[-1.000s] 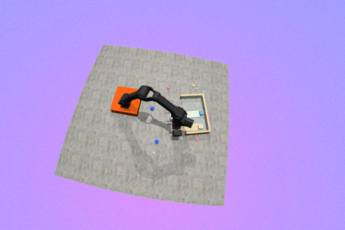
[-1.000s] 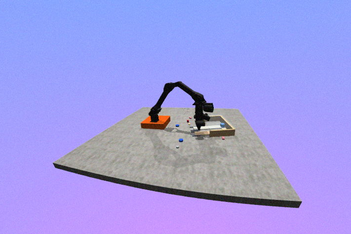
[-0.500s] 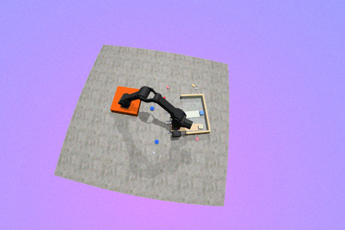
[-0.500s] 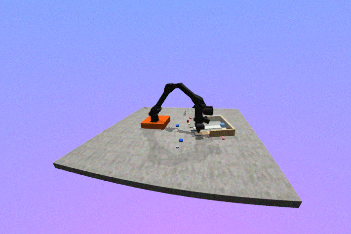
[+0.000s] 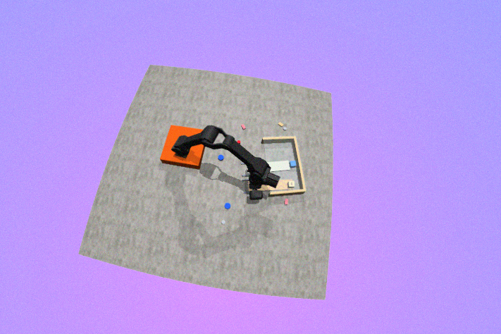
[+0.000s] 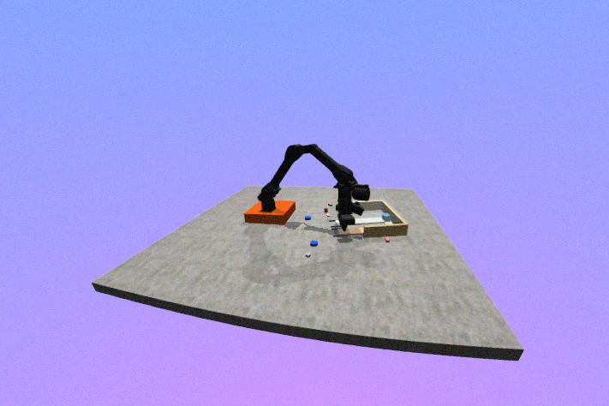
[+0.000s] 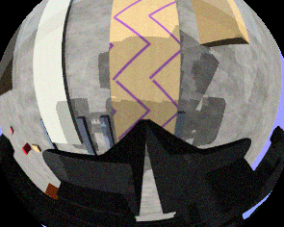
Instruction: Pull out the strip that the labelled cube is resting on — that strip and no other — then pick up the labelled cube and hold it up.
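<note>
Right now the labelled cube is 190 mm ahead of my gripper tip, 60 mm to the left of it and 10 mm above it.
</note>
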